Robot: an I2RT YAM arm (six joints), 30 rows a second.
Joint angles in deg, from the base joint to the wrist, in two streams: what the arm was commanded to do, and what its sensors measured. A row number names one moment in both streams.
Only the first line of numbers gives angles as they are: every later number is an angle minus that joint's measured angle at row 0.
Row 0, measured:
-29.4, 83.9, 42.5, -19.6, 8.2, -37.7
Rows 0 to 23, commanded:
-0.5, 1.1, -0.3, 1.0, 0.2, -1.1
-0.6, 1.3, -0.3, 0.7, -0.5, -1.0
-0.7, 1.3, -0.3, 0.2, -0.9, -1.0
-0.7, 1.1, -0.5, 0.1, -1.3, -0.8
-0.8, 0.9, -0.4, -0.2, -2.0, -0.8
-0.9, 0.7, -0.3, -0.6, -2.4, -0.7
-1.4, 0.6, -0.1, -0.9, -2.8, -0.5
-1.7, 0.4, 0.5, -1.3, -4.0, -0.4
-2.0, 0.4, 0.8, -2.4, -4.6, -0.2
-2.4, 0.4, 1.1, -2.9, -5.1, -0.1
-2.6, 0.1, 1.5, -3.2, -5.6, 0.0
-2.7, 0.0, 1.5, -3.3, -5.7, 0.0
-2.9, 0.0, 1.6, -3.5, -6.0, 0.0
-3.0, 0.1, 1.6, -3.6, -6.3, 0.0
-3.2, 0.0, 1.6, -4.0, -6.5, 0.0
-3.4, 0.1, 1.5, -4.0, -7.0, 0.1
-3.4, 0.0, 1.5, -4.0, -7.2, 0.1
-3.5, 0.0, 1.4, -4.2, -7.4, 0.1
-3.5, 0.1, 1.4, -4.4, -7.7, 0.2
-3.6, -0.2, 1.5, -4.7, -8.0, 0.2
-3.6, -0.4, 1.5, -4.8, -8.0, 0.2
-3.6, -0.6, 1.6, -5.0, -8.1, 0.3
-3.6, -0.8, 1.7, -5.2, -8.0, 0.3
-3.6, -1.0, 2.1, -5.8, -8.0, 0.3
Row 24, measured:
-3.3, 0.8, 0.5, -3.6, -5.7, -0.3
